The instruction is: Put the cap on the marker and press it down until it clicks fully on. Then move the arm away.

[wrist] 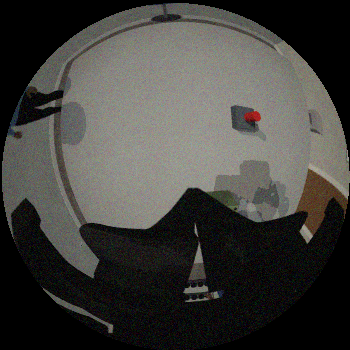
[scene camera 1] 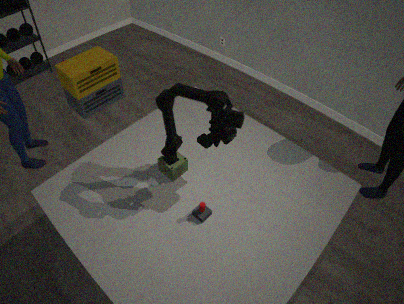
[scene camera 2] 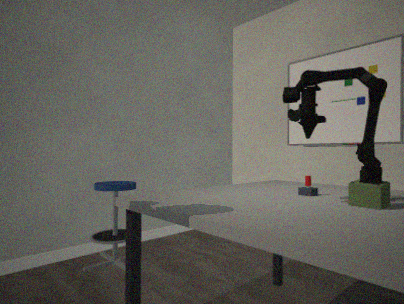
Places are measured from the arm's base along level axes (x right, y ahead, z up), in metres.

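Pixels of known places: gripper, fingertip midpoint: [wrist: 192, 192] [scene camera 1: 216, 146] [scene camera 2: 307, 138]; arm's base, link origin: [scene camera 1: 170, 159] [scene camera 2: 371, 182].
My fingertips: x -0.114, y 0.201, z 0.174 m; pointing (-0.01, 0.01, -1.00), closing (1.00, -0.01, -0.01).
For each thing: its top centre in the pictures, then the offset to it from my fingertips. Level surfaces: height alone.
- red cap, top centre: [wrist: 256, 115] [scene camera 1: 202, 204] [scene camera 2: 308, 175] dx +0.179, dy +0.105, dz -0.172 m
- dark grey block, top centre: [wrist: 245, 117] [scene camera 1: 202, 210] [scene camera 2: 308, 187] dx +0.179, dy +0.105, dz -0.231 m
- pale table, surface height: dz -0.265 m
A red cap [scene camera 1: 202, 206] [scene camera 2: 308, 180] [wrist: 253, 116] stands upright on a dark grey block [scene camera 1: 203, 215] [scene camera 2: 308, 191] [wrist: 240, 120] on the table. No separate marker body can be made out below the red; whether the cap is clicked fully on cannot be told at this size. My gripper [scene camera 1: 216, 145] [scene camera 2: 308, 137] [wrist: 192, 192] is shut with nothing between its fingers. It points down high above the table, well clear of the cap. In the wrist view the block and cap lie to the upper right of the fingertips.
The arm's green base [scene camera 1: 173, 169] [scene camera 2: 369, 195] [wrist: 224, 198] stands on the pale table [scene camera 1: 250, 240] [scene camera 2: 260, 215] [wrist: 160, 100] near the block. Beyond the table are a blue stool [scene camera 2: 115, 186], yellow and grey crates [scene camera 1: 90, 72] and people standing at either side.
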